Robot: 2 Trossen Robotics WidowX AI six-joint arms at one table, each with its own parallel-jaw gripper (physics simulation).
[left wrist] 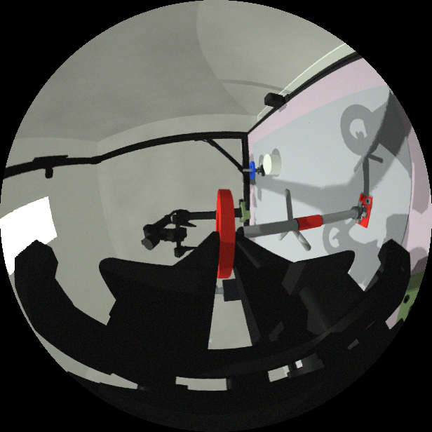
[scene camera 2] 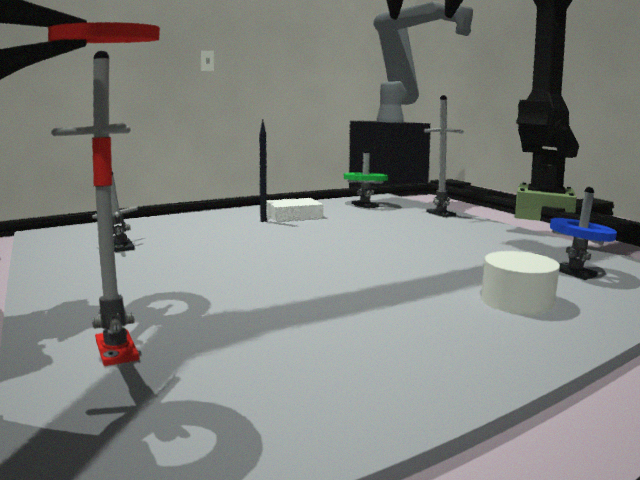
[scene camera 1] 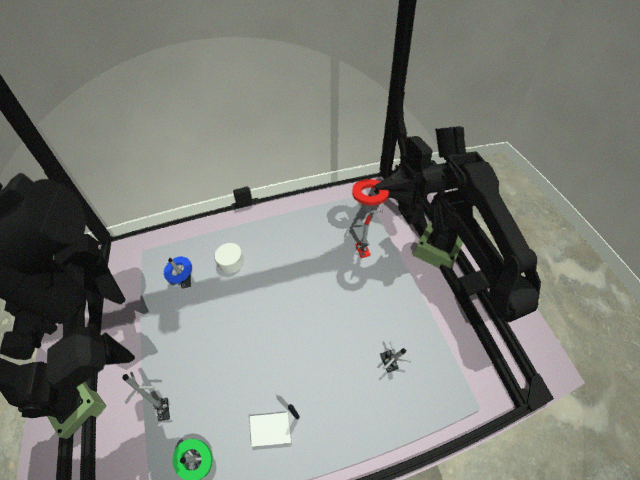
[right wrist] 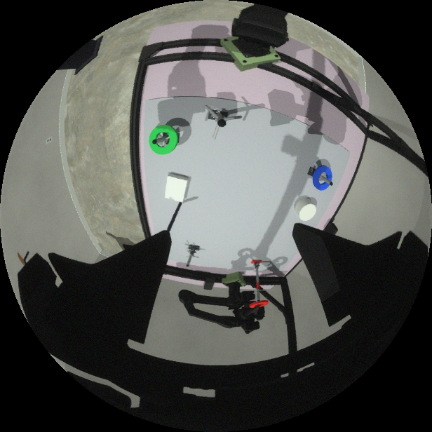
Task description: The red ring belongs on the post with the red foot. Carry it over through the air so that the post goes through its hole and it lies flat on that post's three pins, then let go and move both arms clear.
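Frame: origin at the left arm's base, x right, y back, z down, level; metres.
Seen in the pictures: left gripper, fingertip midpoint: (scene camera 2: 86, 33) (scene camera 1: 375, 189); right gripper, fingertip midpoint: (scene camera 2: 419, 17) (scene camera 1: 127, 328); left arm's base, origin of the base link: (scene camera 1: 442, 239); right arm's base, origin of the base link: (scene camera 2: 546, 189) (scene camera 1: 65, 401).
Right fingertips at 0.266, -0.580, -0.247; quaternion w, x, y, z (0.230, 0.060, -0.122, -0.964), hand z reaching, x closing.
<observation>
Offsets run from my right fingertips to a thing's top centre, as dx, dy, dz. "*": to the spot under its first point.
My left gripper (scene camera 1: 378, 189) (scene camera 2: 85, 32) (left wrist: 223, 237) is shut on the near-level red ring @(-0.109, +0.456, +0.068) (scene camera 1: 357, 192) (scene camera 2: 126, 32) (left wrist: 226, 210) (right wrist: 259, 304). The post with the red foot @(* -0.112, +0.457, +0.154) (scene camera 1: 368, 219) (scene camera 2: 105, 222) (left wrist: 310, 222) (right wrist: 257, 285) stands on the board, leaning slightly. In scene camera 2 its black tip shows a little below the ring, close to under the hole. In the left wrist view the tip shows just beside the ring's lower face. The post's pins are well below the ring. My right gripper (scene camera 1: 128, 328) (scene camera 2: 423, 16) (right wrist: 233, 233) is open and empty, far from the ring.
A white cylinder @(+0.145, +0.264, +0.246) (scene camera 1: 229, 259) (scene camera 2: 520, 284) stands near a blue ring @(+0.209, +0.157, +0.227) (scene camera 1: 168, 273) (scene camera 2: 560, 228) on its post. A green ring @(-0.102, -0.107, +0.228) (scene camera 1: 206, 458) (scene camera 2: 365, 177) is on another post. A white block @(-0.172, +0.017, +0.261) (scene camera 1: 270, 429) (scene camera 2: 297, 210), a black spike @(-0.196, +0.065, +0.141) (scene camera 2: 262, 170) and two ringless posts @(* +0.020, -0.073, +0.180) (scene camera 1: 145, 394) @(* -0.287, +0.247, +0.255) (scene camera 1: 389, 360) also stand there.
</observation>
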